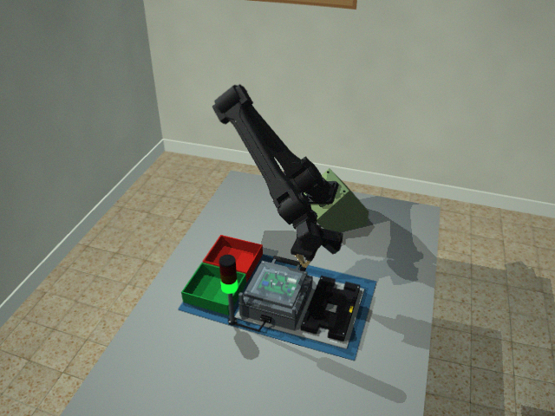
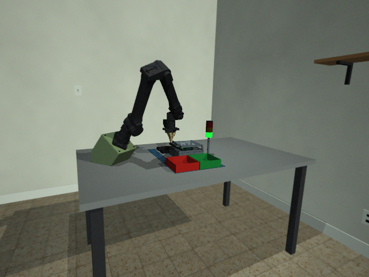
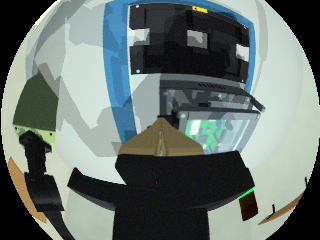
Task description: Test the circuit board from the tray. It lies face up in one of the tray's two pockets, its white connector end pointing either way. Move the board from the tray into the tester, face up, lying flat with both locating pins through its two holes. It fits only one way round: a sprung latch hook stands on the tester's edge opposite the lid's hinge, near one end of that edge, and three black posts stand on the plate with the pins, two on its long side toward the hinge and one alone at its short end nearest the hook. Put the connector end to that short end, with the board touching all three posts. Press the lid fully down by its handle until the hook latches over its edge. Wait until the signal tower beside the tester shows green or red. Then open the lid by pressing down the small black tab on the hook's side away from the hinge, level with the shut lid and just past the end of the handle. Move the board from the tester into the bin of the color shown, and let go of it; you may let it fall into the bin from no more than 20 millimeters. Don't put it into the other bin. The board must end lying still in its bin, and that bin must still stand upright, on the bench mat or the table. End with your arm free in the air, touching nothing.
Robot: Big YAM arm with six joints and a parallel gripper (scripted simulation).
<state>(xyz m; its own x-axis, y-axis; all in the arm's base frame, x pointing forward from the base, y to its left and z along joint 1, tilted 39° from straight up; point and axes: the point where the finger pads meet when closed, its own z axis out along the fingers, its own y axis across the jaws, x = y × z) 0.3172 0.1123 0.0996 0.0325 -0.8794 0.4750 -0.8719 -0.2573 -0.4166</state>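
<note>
My hand is 10 mm short of the latch hook and 20 mm above it. Also, from my hand: tester plate 80 mm ahead, 50 mm to the right, 40 mm below; then green circuit board 80 mm ahead, 60 mm to the right, 30 mm below; then clear lid 80 mm ahead, 60 mm to the right, 20 mm below.
</note>
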